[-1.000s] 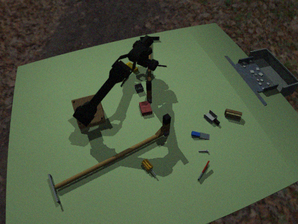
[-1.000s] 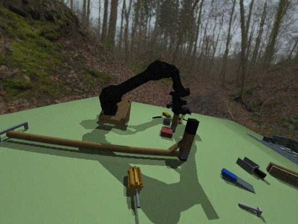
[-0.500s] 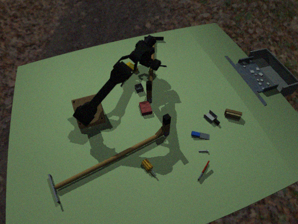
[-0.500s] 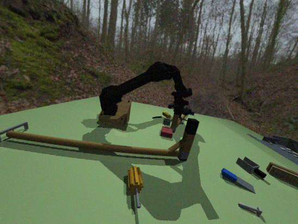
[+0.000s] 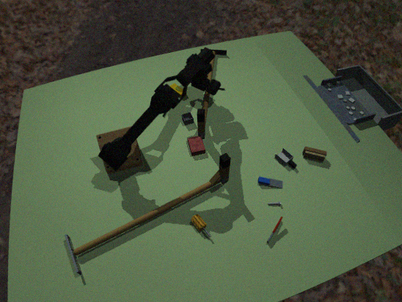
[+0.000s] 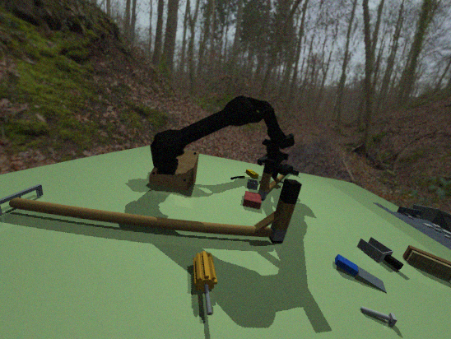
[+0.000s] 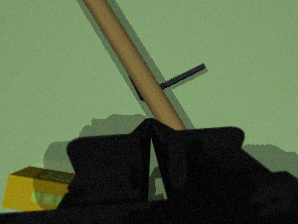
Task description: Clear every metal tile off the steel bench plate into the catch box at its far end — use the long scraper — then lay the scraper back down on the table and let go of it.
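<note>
Right now the long wooden scraper is 50 mm above my gripper tip and 20 mm ahead of it. Round my gripper tip: black hex key 40 mm ahead, 20 mm to the left, 10 mm below; then yellow block 100 mm behind, 50 mm to the left; then small grey box 140 mm to the right, 140 mm behind.
</note>
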